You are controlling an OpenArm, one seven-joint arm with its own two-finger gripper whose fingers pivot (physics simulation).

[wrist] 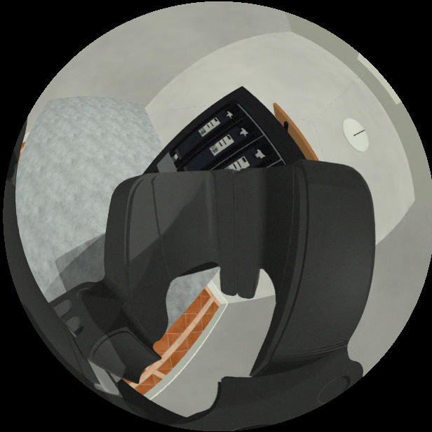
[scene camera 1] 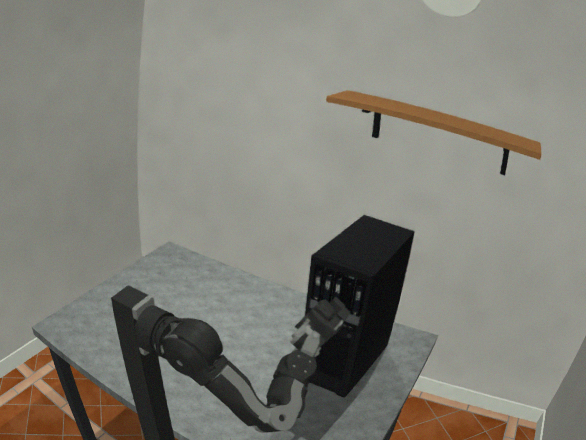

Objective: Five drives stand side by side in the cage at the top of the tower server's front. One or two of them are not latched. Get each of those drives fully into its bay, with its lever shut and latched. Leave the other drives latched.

Labels:
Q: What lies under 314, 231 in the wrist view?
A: The gripper.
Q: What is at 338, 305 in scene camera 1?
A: The gripper.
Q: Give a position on a black tower server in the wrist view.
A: At 287, 148

